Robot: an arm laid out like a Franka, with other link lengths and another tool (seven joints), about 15 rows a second.
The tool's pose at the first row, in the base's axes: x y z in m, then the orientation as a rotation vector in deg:
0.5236, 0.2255, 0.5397, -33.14, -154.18, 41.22
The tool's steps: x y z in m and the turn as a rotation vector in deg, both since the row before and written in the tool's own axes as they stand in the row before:
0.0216, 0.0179, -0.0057, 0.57, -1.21, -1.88
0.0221, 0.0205, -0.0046, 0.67, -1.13, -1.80
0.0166, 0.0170, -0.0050, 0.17, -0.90, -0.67
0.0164, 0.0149, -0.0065, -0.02, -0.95, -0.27
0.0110, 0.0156, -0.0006, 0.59, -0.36, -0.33
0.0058, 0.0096, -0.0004, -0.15, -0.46, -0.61
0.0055, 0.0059, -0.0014, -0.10, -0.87, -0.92
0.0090, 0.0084, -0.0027, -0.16, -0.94, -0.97
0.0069, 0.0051, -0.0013, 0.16, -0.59, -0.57
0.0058, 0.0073, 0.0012, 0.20, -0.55, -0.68
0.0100, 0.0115, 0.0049, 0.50, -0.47, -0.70
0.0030, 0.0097, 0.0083, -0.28, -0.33, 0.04
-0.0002, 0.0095, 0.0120, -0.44, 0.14, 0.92
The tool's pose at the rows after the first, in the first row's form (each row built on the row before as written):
0.5123, 0.2518, 0.5388, -30.13, -155.16, 42.04
0.4998, 0.2794, 0.5356, -27.20, -155.96, 42.97
0.4905, 0.3017, 0.5336, -26.00, -156.73, 43.42
0.4810, 0.3227, 0.5338, -25.38, -157.62, 43.73
0.4745, 0.3396, 0.5277, -24.70, -157.66, 44.60
0.4713, 0.3496, 0.5237, -23.74, -158.16, 44.45
0.4678, 0.3569, 0.5225, -22.21, -159.01, 44.46
0.4617, 0.3679, 0.5216, -20.59, -159.94, 44.40
0.4564, 0.3748, 0.5210, -19.58, -160.39, 44.72
0.4518, 0.3819, 0.5170, -18.41, -160.77, 45.06
0.4427, 0.3917, 0.5082, -17.18, -160.92, 45.78
0.4391, 0.3964, 0.4965, -17.18, -161.36, 45.52
0.4377, 0.3984, 0.4814, -18.61, -161.50, 45.05

